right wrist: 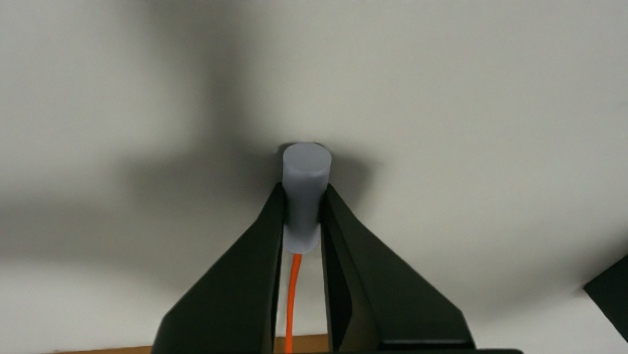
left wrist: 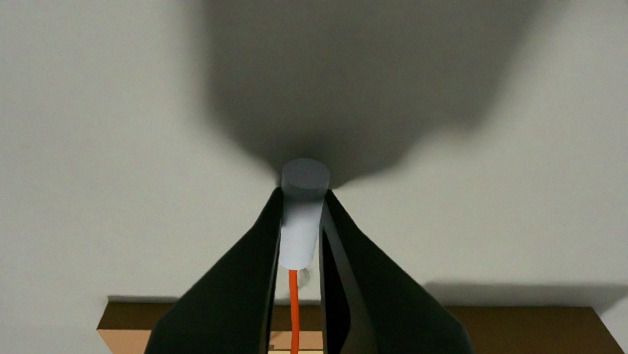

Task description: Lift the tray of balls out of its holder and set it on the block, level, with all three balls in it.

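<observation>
My left gripper is shut on a white cylindrical handle, which stands up between its fingers near the pale table. An orange cord runs from that handle toward the bottom of the left wrist view. My right gripper is shut on a similar grey-white handle, with its own orange cord running down. A brown body with a lighter top lies along the bottom of the left wrist view, partly behind the fingers; whether it is holder or block I cannot tell. The tray and balls do not show.
A brown edge shows at the bottom left of the right wrist view. A dark angular object stands at its right border. Broad soft shadows fall on the pale table in both views.
</observation>
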